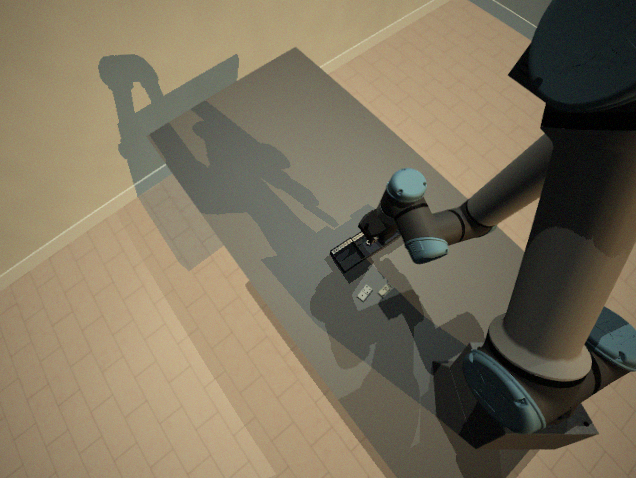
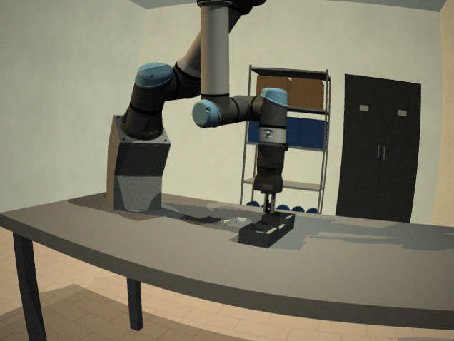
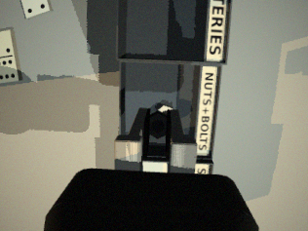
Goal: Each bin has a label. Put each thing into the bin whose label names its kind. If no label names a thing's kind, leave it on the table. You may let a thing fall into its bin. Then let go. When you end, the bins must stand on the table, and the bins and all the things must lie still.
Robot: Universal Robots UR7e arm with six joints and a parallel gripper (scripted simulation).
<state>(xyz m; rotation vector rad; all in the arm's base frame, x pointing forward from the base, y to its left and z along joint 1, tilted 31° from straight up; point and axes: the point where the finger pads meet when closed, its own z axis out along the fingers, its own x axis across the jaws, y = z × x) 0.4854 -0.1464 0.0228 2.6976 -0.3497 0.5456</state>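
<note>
My hand is 10 mm to the left of the pale hex nut and 70 mm above it. The rest, counted from my hand: dark hex nut (20 mm below).
</note>
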